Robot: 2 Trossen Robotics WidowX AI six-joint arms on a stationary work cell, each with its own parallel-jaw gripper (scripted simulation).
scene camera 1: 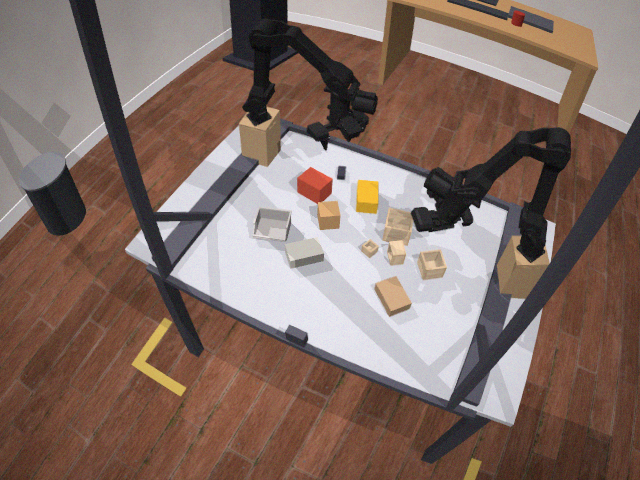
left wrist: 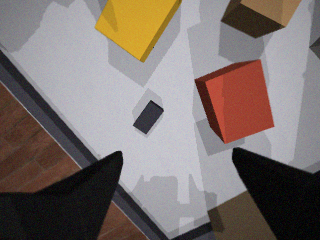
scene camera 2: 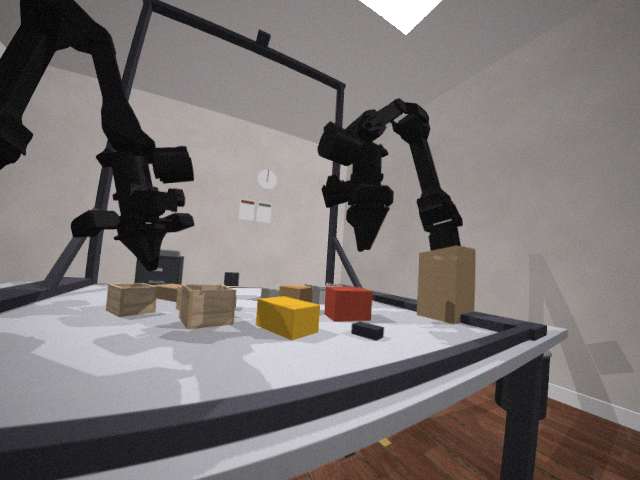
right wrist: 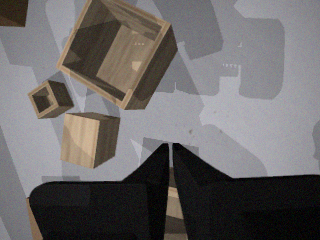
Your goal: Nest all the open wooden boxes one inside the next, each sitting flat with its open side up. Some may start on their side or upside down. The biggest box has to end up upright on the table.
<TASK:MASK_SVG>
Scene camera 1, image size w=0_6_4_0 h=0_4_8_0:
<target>my left gripper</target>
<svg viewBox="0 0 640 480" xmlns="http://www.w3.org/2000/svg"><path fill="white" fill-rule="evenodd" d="M369 117L363 112L351 111L350 107L346 110L336 110L329 104L327 105L327 108L330 110L329 116L327 116L329 124L322 125L320 122L307 126L307 133L315 141L320 141L324 150L327 151L328 139L330 139L328 137L329 131L340 129L344 138L350 142L352 138L359 137L360 133L365 131L366 125L369 123Z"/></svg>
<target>my right gripper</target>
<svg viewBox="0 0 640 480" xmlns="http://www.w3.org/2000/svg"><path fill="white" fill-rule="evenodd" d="M411 211L411 216L418 232L436 232L452 229L455 227L454 224L460 221L461 218L463 221L462 226L470 226L473 223L470 208L463 212L463 214L456 213L450 208L448 197L442 199L428 189L428 196L436 201L435 208L437 211L428 210L426 207L417 207Z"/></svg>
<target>white tray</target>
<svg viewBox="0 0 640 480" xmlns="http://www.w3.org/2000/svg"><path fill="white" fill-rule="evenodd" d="M259 206L253 222L253 238L286 242L291 226L292 210Z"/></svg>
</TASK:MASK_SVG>
